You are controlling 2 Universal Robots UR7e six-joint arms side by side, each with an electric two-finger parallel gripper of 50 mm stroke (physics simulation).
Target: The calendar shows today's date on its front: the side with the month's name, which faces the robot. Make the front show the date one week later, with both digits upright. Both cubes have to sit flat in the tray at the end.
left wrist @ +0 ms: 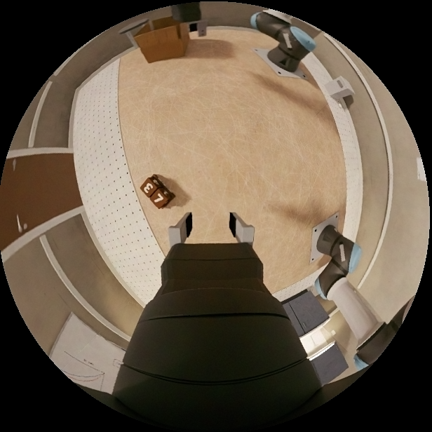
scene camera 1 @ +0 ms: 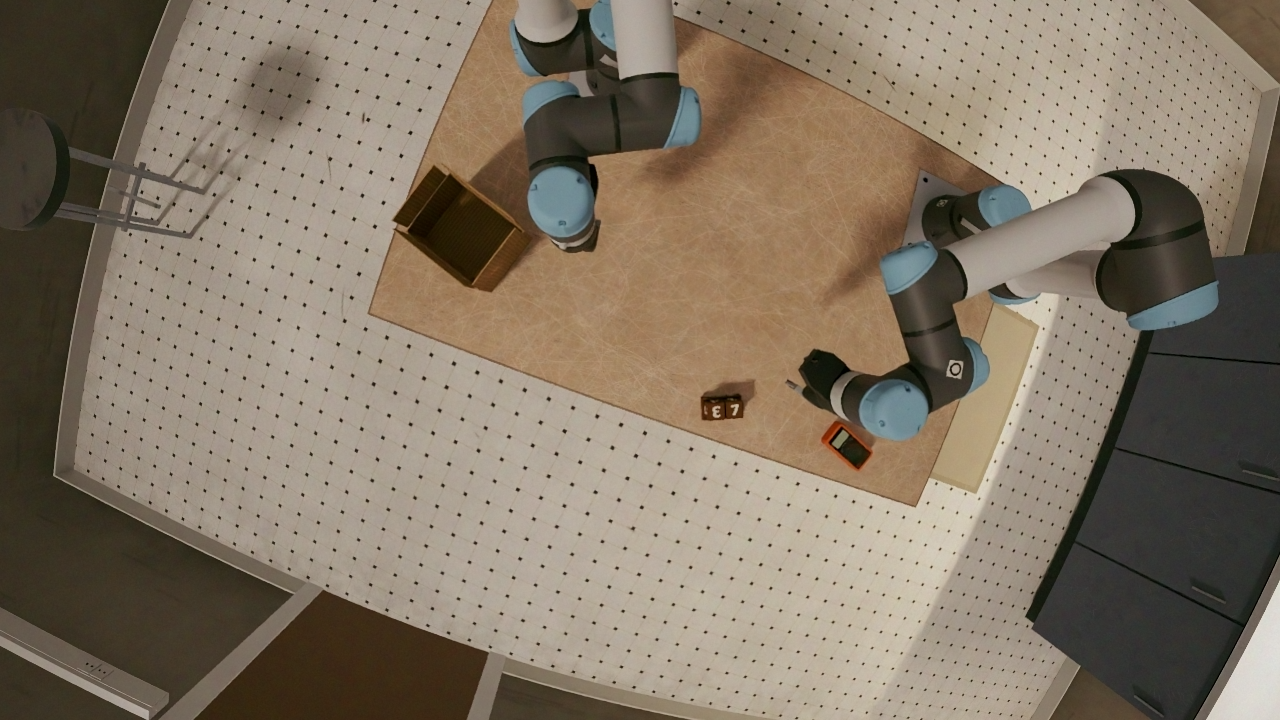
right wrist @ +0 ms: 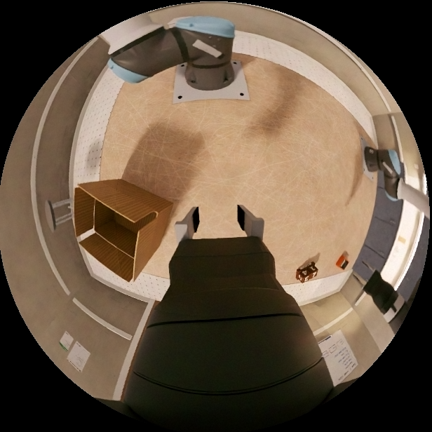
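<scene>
The calendar is a small dark brown tray with two brown cubes side by side, near the table edge. The left cube shows a white 3 and the right cube a white mark like a 7, on faces seen from above. The side with the month's name cannot be read. My left gripper is open and empty, to the right of the calendar in the scene view and apart from it. My right gripper is open and empty, far from the calendar, near the cardboard box.
An open cardboard box stands at the left of the table in the scene view. An orange multimeter lies right of the calendar, close to the left arm's wrist. The table's edge runs just below the calendar.
</scene>
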